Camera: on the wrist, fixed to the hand. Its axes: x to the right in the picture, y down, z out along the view.
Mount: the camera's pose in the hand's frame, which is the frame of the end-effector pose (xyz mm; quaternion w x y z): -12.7 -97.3 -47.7 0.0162 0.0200 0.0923 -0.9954
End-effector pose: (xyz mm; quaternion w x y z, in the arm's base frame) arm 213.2 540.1 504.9 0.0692 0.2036 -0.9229 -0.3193
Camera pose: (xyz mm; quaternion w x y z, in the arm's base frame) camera 269.3 449.3 482.4 0.2356 -0.9528 -0.1877 0.0368
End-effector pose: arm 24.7 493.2 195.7 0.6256 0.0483 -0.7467 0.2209
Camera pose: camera 104.9 421.9 215.5 0.2980 0.7361 0.0981 -0.5997
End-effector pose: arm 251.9 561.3 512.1 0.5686 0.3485 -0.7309 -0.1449
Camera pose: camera 331.3 509.1 458.5 0.0745 -0.7579 -0.3846 0.5216
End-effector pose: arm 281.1 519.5 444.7 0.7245 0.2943 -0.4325 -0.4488
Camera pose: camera 282.3 491.6 339.2 0.4010 -0.4912 -0.3438 0.6926
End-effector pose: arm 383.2 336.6 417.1 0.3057 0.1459 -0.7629 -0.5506
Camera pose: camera 411.8 273.7 332.6 0.4756 -0.8187 -0.1501 0.2845
